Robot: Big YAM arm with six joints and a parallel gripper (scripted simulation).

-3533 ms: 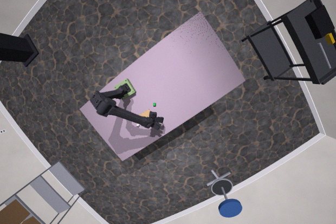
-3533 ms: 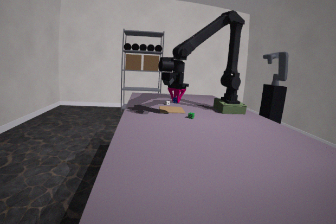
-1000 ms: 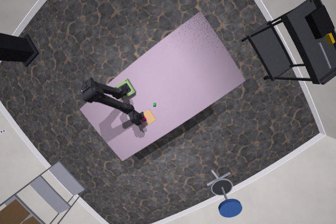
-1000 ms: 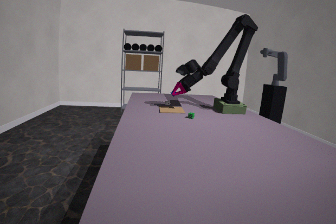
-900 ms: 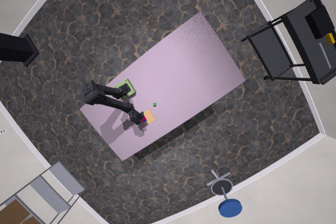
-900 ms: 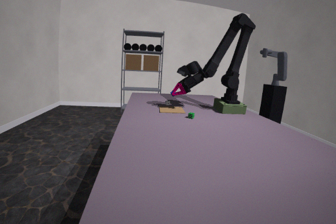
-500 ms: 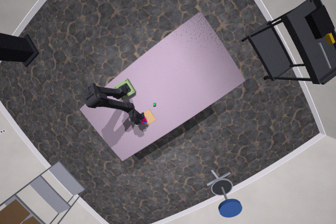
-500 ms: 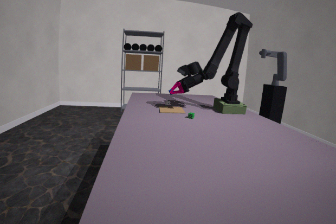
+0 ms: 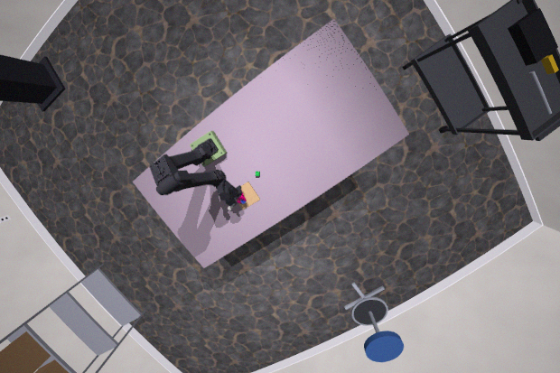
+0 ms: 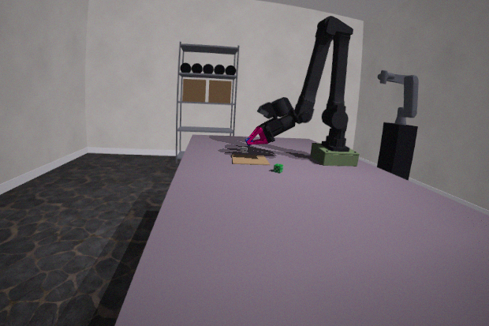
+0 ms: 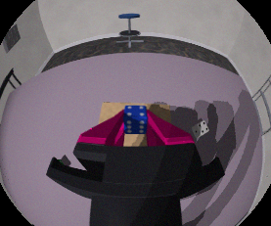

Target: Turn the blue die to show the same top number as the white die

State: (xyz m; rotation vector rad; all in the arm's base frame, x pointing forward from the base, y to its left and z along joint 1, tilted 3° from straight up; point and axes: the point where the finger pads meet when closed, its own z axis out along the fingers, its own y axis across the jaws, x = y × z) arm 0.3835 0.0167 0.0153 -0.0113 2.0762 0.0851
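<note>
Now: hand 7 cm above the tan mat and 1 cm past it. From my hand the other things lie so: blue die: right at my hand; white die: 13 cm to the right, 6 cm below, 1 cm ahead; green die: 15 cm to the left, 9 cm behind, 6 cm below.
</note>
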